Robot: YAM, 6 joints.
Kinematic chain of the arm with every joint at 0, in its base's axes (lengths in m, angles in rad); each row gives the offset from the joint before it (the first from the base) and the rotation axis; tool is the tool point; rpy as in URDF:
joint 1: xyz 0 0 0.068 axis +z
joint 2: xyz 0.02 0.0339 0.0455 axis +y
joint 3: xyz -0.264 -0.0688 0 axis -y
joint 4: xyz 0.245 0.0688 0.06 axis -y
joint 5: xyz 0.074 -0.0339 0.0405 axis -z
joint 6: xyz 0.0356 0 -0.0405 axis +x
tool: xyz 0 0 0 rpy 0 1.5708 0
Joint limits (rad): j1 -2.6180..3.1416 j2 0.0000..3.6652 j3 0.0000..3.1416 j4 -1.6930..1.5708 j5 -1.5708..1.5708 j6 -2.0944..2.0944
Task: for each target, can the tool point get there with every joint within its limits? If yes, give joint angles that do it. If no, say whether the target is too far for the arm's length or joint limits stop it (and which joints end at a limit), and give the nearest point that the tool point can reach.
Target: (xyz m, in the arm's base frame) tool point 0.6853 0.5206 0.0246
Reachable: no: too far | nearest point 0.5115 0.3886 0.0477 | short by 0.219 m
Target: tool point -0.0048 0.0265 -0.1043
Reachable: yes | joints 2.6373 3.2185 0.2480 1.0523 0.6277 -1.2563
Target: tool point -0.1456 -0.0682 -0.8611
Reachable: no: too far | nearest point -0.1831 -0.1046 -0.3784 | short by 0.486 m
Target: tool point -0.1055 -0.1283 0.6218
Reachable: yes | joints -2.1648 1.1970 1.8402 0.0483 0.4538 1.0714
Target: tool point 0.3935 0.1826 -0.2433
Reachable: yes | joints 0.4996 3.3116 1.9235 0.3566 0.9156 -0.7289
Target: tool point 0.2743 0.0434 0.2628
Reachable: yes | joints 0.2499 1.3308 0.5930 0.8726 0.8099 -1.6006
